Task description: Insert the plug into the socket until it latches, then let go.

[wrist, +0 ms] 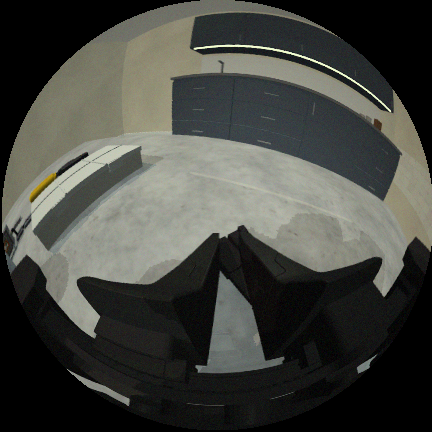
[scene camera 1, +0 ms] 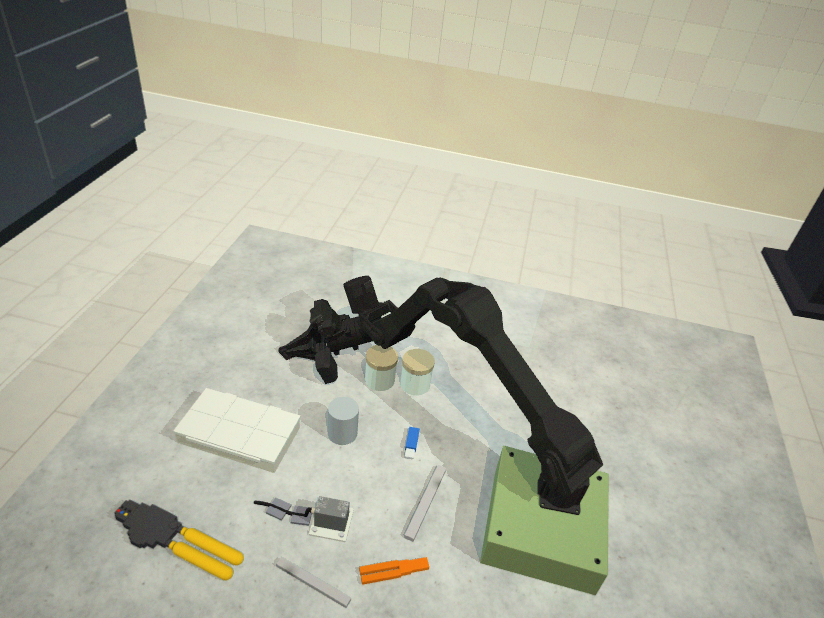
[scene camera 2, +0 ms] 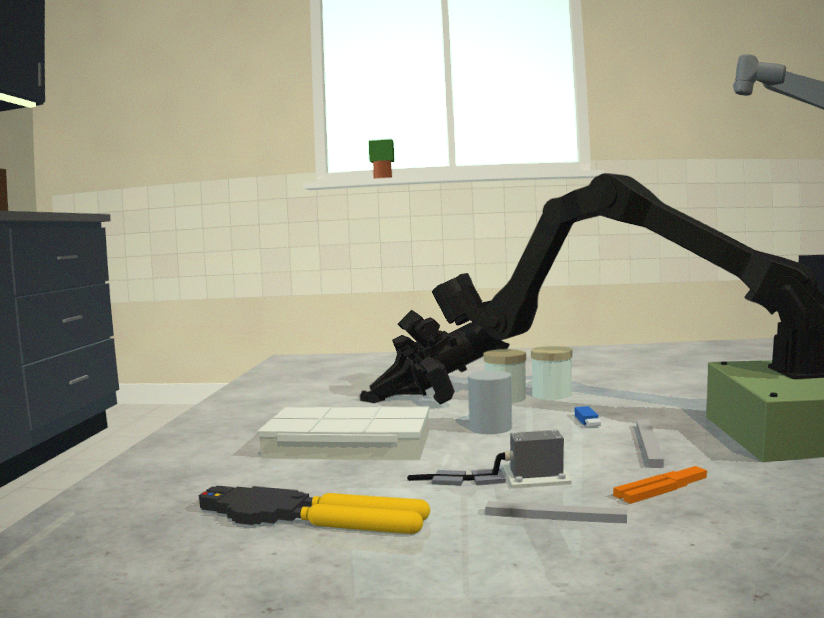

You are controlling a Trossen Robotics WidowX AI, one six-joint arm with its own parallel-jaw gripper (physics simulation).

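Seen in the pictures: gripper, fingertip midpoint: [wrist: 228, 238] [scene camera 1: 286, 350] [scene camera 2: 371, 390]; arm's base at its link origin: [scene camera 1: 559, 493] [scene camera 2: 802, 371].
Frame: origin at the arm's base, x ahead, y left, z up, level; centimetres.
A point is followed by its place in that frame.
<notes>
My gripper [scene camera 1: 284, 351] @(x 54.4, y -26.6, z -5.4 cm) [scene camera 2: 367, 396] @(x 54.4, y -26.6, z -5.4 cm) [wrist: 228, 238] @(x 54.4, y -26.6, z -5.4 cm) is low over the far left of the table, angled down. In the wrist view its fingertips are nearly together, shut on a dark two-part piece [wrist: 230, 257] @(x 53.5, y -27.1, z -5.9 cm); the fingers hide most of it, and I cannot tell whether it is the plug. A dark grey box [scene camera 1: 331, 512] @(x 35.6, y 9.5, z -2.6 cm) [scene camera 2: 536, 455] @(x 36.0, y 10.1, z -4.2 cm) stands on a white base plate near the front. A black cable [scene camera 1: 266, 503] @(x 46.9, y 7.8, z -6.5 cm) [scene camera 2: 420, 476] @(x 47.7, y 8.0, z -6.6 cm) runs from its left side past small grey blocks. Which part is the plug or the socket is too small to tell.
A white tiled slab [scene camera 1: 236, 425] @(x 56.4, y -4.3, z -3.6 cm) [scene camera 2: 346, 423] @(x 56.1, y -2.9, z -3.7 cm) [wrist: 90, 180] @(x 56.1, y -10.2, z -4.5 cm), a grey cylinder [scene camera 1: 342, 421] @(x 37.9, y -6.9, z -0.4 cm) [scene camera 2: 489, 402] @(x 38.7, y -6.9, z -2.9 cm) and two lidded jars [scene camera 1: 380, 372] @(x 33.8, y -21.6, z -1.8 cm) [scene camera 2: 551, 377] @(x 27.6, y -22.2, z -3.6 cm) stand near the gripper. A yellow-handled tool [scene camera 1: 206, 548] @(x 52.9, y 17.6, z -5.6 cm) [scene camera 2: 366, 514] @(x 52.5, y 20.2, z -5.3 cm), an orange tool [scene camera 1: 392, 570] @(x 24.5, y 15.1, z -6.1 cm) and a blue stick [scene camera 1: 412, 439] @(x 25.3, y -10.2, z -5.8 cm) lie nearer the front.
</notes>
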